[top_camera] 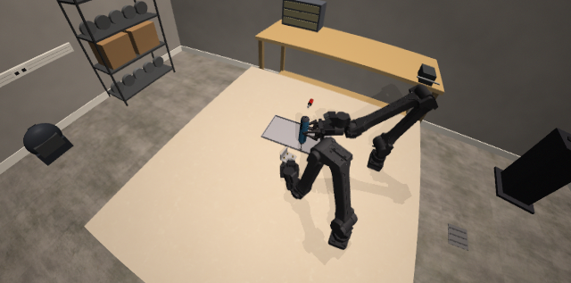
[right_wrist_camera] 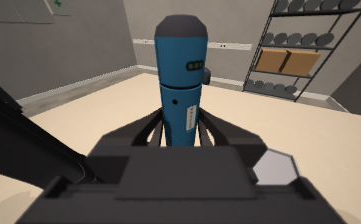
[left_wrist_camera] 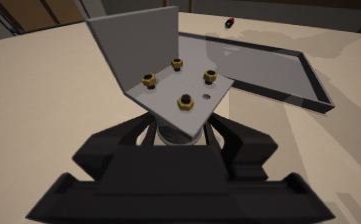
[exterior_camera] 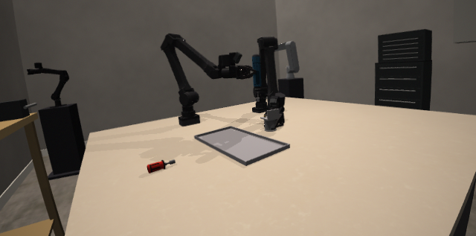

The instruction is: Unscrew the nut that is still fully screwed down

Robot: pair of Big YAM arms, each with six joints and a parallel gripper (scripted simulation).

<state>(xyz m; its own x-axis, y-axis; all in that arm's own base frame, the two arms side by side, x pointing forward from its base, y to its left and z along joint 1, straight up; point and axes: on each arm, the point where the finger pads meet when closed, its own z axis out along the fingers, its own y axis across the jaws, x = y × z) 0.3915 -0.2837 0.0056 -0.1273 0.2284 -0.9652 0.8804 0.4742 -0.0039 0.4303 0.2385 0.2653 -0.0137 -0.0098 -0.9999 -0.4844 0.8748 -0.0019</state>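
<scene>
The joint module lies 1 cm above my left hand. Round my left hand: red-handled tool 55 cm to the right, 17 cm ahead, 1 cm below; bracket 5 cm above; grey tray 22 cm to the right, 7 cm ahead, 2 cm below.
</scene>
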